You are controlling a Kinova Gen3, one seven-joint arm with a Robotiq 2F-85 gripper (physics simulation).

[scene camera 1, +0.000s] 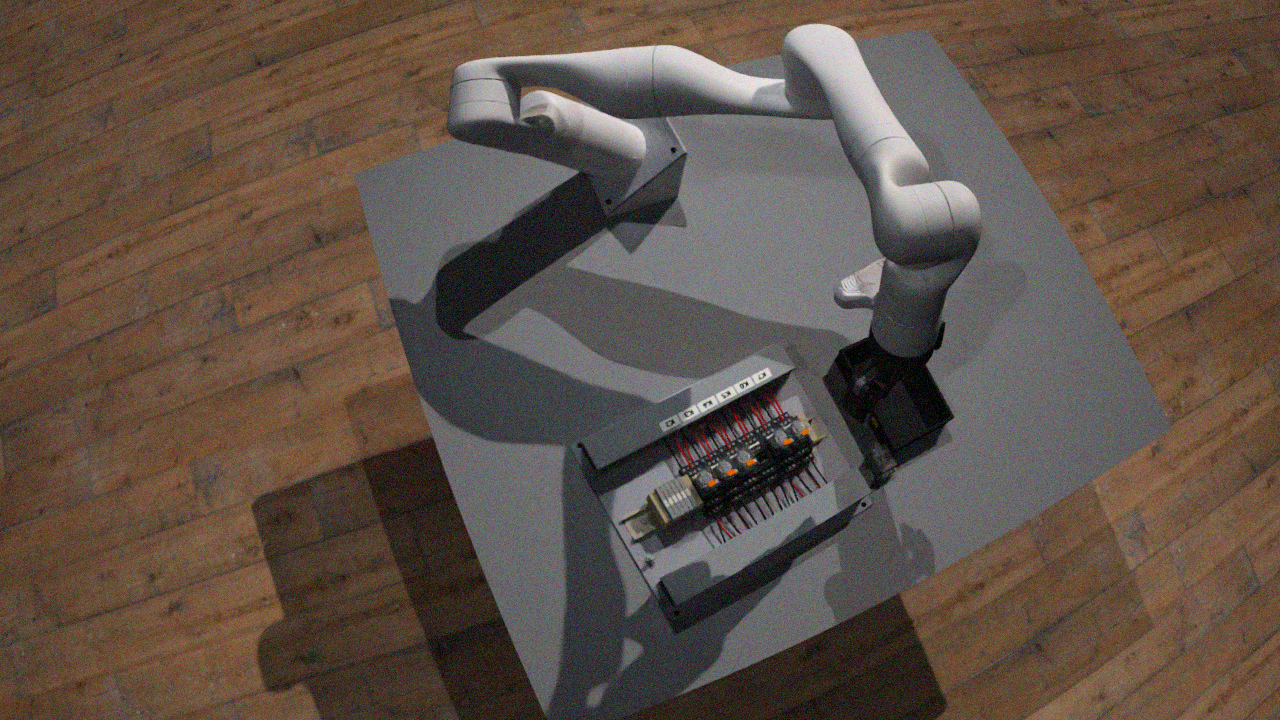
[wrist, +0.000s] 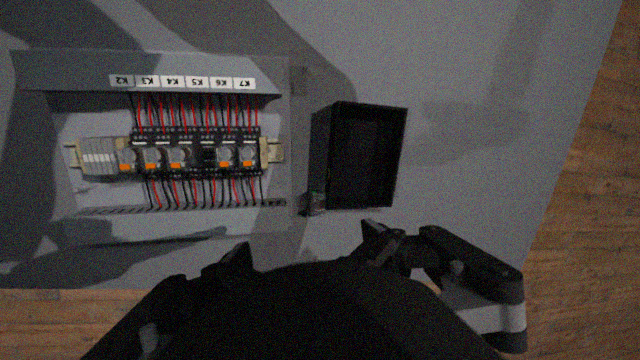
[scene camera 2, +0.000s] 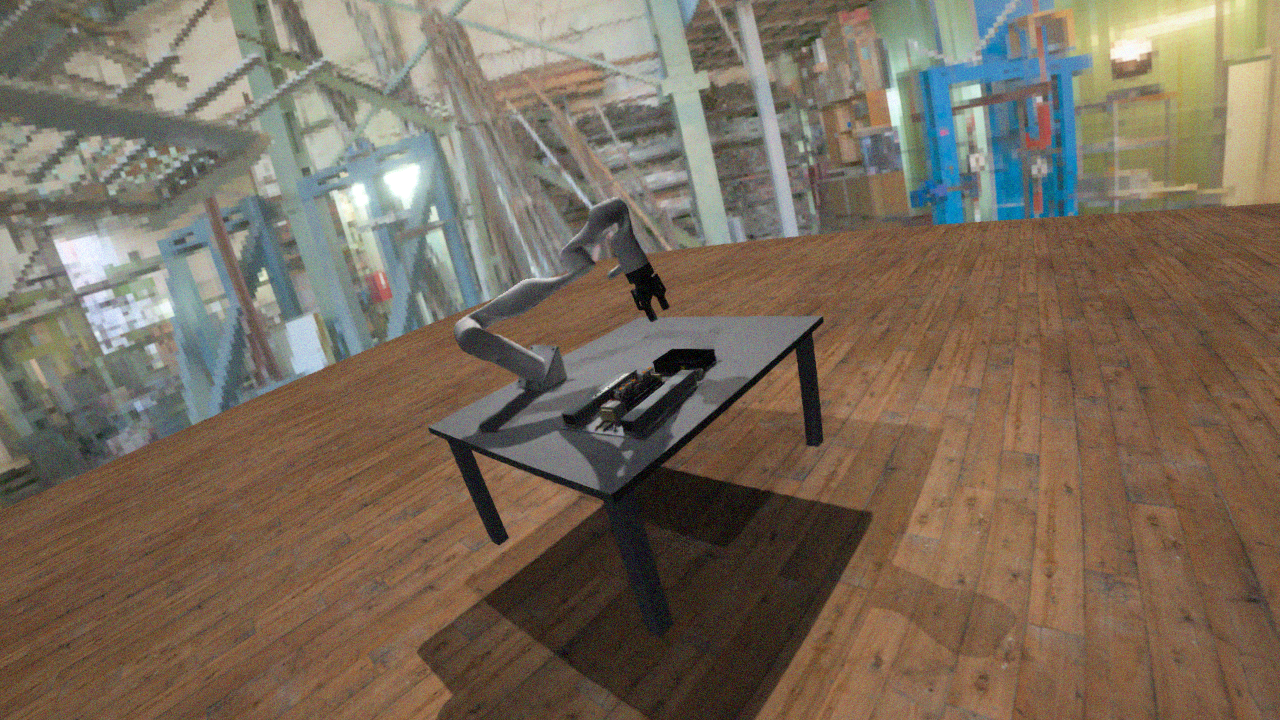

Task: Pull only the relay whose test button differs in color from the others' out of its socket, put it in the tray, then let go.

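Where they show: gripper, fingertip midpoint: point(scene camera 1: 888, 395) point(wrist: 307, 242) point(scene camera 2: 660, 314); arm's base, link origin: point(scene camera 1: 620, 152) point(scene camera 2: 536, 369).
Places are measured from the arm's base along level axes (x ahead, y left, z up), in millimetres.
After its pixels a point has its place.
Note:
Relays point(wrist: 151, 159) @[y -103, x 484, z 12 mm] point(scene camera 1: 726, 467) @[y -107, x 483, z 12 mm] with orange test buttons sit in the K2, K3, K4, K6 and K7 sockets. The K5 socket point(wrist: 207, 154) @[y -51, x 484, z -24 mm] is empty. A loose clear-bodied relay point(wrist: 316, 204) @[y 106, x 570, z -35 mm] point(scene camera 1: 879, 465) @[y 98, x 575, z -35 mm] lies outside the black tray, by its corner on the enclosure side; a faint green tint shows on it, but its button is too dark to make out. The tray point(wrist: 320, 155) point(scene camera 1: 932, 437) @[y 204, x 572, z -55 mm] point(scene camera 2: 684, 361) @[y 214, x 469, z -54 mm] shows no relay in its dark inside. My gripper point(wrist: 307, 242) @[y 68, x 525, z 149 mm] point(scene camera 2: 658, 312) @[y 68, x 525, z 149 mm] is open and empty, high above the table; the arm partly hides it in scene camera 1.
The enclosure point(wrist: 270, 225) point(scene camera 1: 626, 437) stands beside the tray, with raised wire ducts point(scene camera 1: 689, 420) @[y -111, x 402, z -13 mm] along both long sides and red and black wires at the sockets. Terminal blocks point(wrist: 97, 155) @[y -177, x 482, z -10 mm] sit at the K2 end. The table point(scene camera 1: 1056, 358) @[y 494, x 584, z -56 mm] point(scene camera 2: 760, 335) @[y 452, x 637, z -56 mm] ends beyond the tray.

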